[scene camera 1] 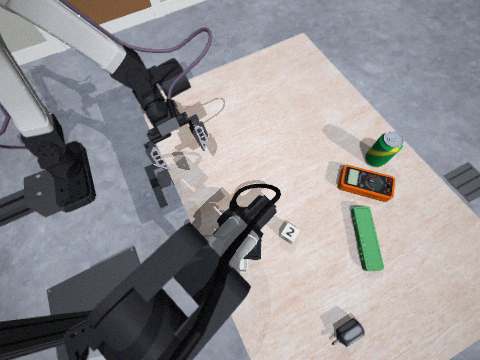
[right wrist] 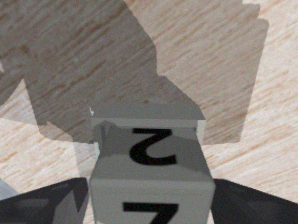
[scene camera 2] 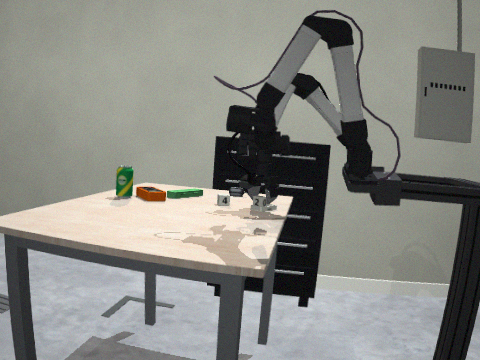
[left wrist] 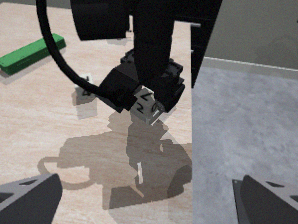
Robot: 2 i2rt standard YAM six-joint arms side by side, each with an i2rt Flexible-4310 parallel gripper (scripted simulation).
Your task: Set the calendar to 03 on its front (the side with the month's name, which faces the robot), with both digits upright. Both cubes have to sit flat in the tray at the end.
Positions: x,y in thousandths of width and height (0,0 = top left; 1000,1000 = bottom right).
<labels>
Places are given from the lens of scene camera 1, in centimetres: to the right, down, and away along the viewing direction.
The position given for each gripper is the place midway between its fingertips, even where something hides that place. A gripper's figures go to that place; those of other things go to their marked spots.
left gripper (scene camera 1: 391,446): -13, -5, 62
green bar (scene camera 1: 774,721): 35, 21, 68
</labels>
